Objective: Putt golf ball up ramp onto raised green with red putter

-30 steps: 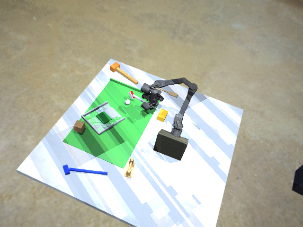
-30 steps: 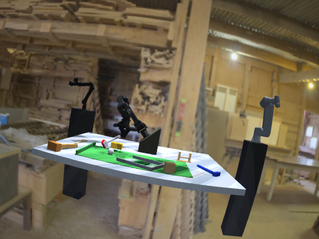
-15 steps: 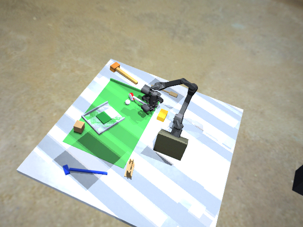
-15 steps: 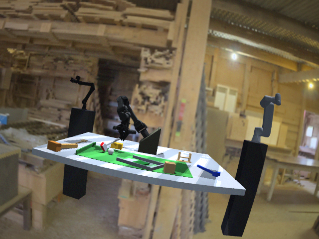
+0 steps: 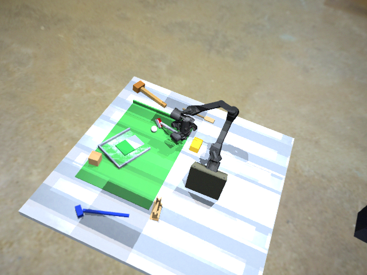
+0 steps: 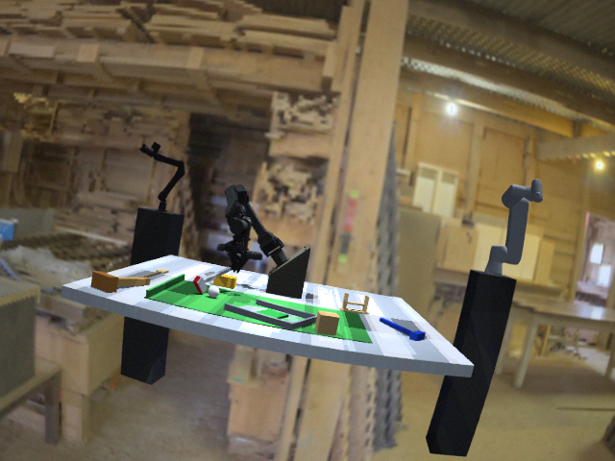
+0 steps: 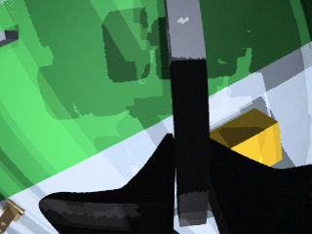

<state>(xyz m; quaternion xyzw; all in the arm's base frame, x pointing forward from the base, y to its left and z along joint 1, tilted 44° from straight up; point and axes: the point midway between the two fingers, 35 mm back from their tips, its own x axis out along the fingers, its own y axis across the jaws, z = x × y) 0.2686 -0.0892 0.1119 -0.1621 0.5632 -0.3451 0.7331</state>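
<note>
The yellow block is 80 mm behind my gripper tip, 60 mm to the right of it and 50 mm below it. Round my gripper tip: red putter (110 mm ahead, 40 mm to the right, 10 mm below); wooden rack (100 mm behind, 490 mm to the left, 40 mm below); white golf ball (220 mm ahead, 20 mm to the right, 50 mm below).
</note>
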